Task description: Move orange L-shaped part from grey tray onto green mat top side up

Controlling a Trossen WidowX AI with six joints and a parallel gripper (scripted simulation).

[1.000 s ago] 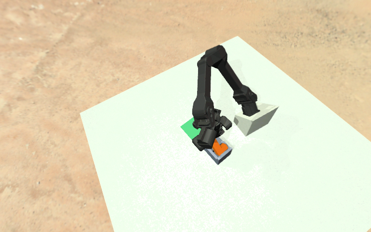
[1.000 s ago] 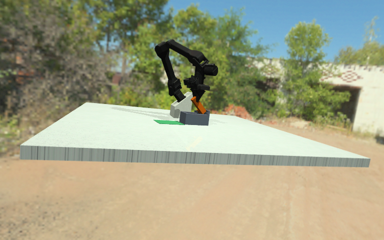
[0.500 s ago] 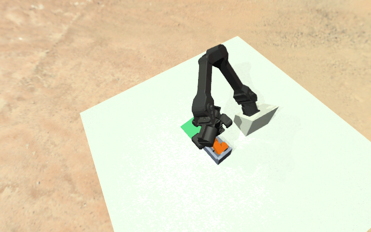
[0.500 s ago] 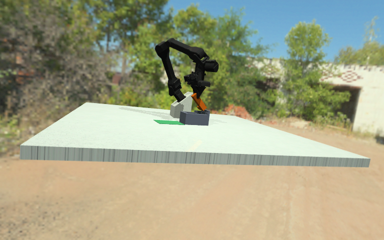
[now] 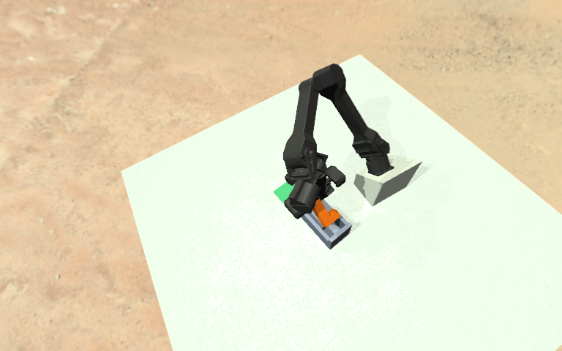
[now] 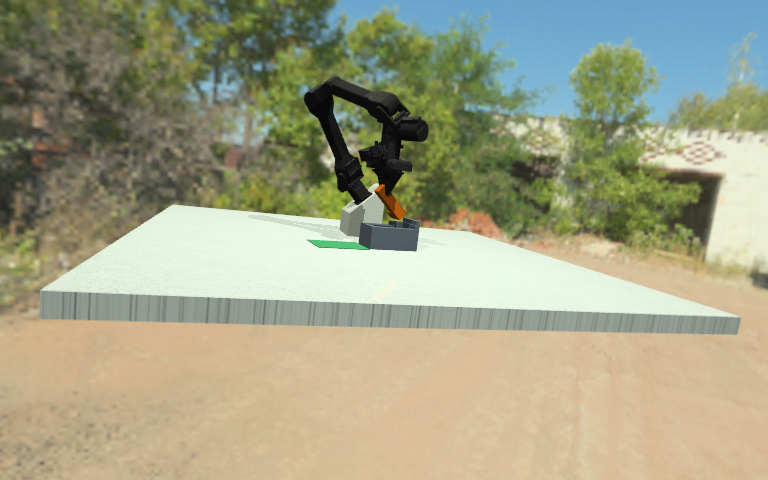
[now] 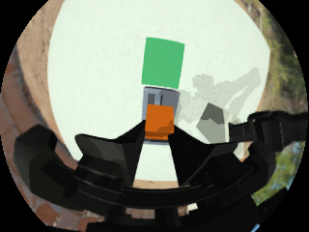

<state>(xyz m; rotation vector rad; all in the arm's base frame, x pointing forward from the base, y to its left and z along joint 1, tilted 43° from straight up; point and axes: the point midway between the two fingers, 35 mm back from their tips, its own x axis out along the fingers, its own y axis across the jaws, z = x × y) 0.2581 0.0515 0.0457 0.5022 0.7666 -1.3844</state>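
The green mat is 17 cm below my gripper tip, 12 cm to the right of it and 1 cm ahead of it. The rest, counted from my gripper tip: orange L-shaped part 3 cm to the left, 3 cm below, 2 cm behind.
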